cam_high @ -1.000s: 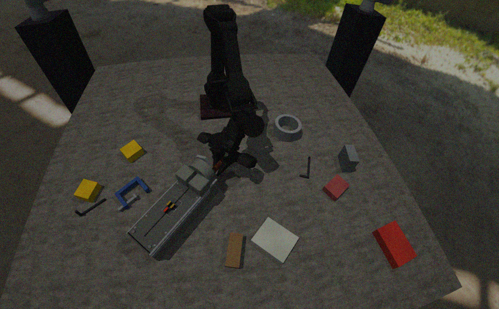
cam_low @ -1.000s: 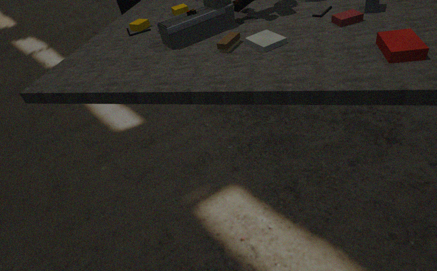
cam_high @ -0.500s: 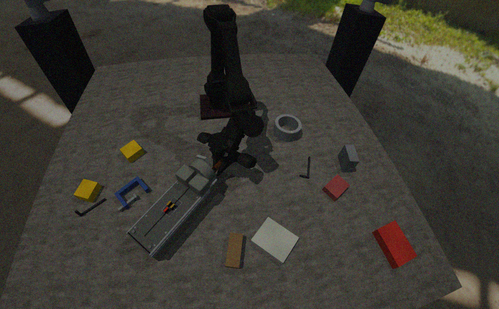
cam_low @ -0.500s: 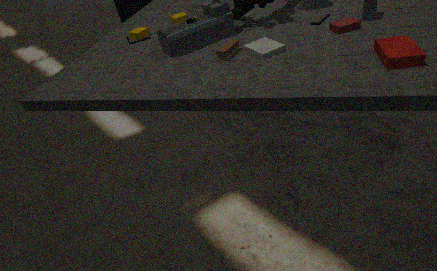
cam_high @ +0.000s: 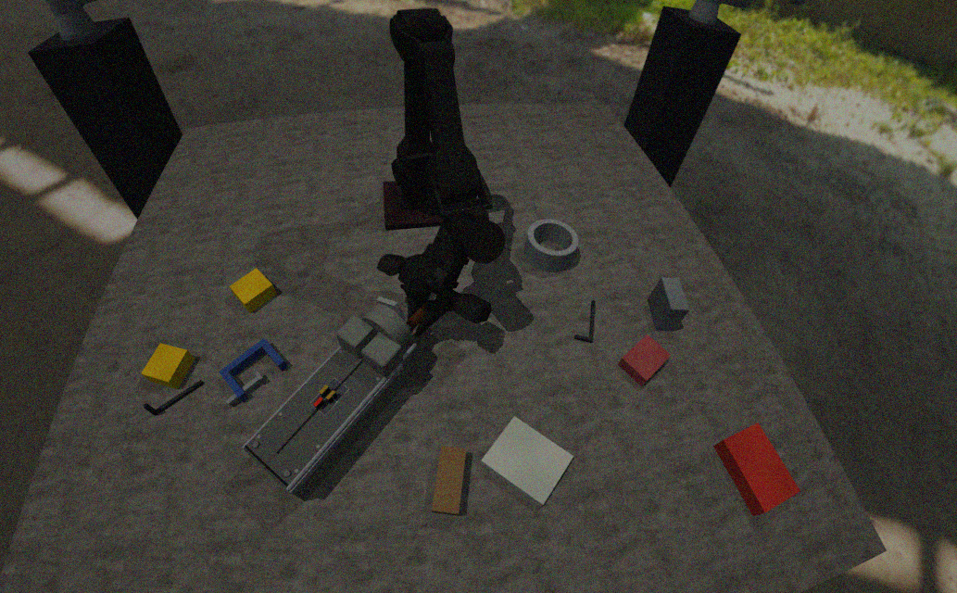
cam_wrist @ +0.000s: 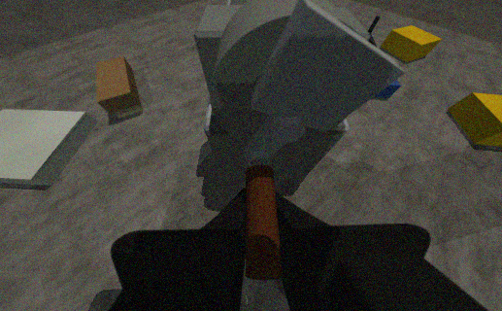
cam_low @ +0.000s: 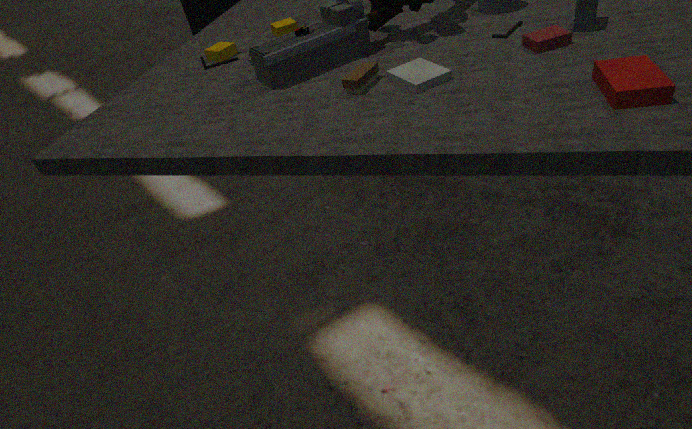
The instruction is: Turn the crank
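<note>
Now: the brown crank handle 30 mm above my gripper tip, 20 mm behind it and 10 mm to the left of it. Round my gripper tip: white plate 210 mm ahead, 150 mm to the left, 20 mm below; red pointer 130 mm to the right, 130 mm ahead, 50 mm above; brown block 230 mm ahead, 40 mm to the left, 20 mm below.
</note>
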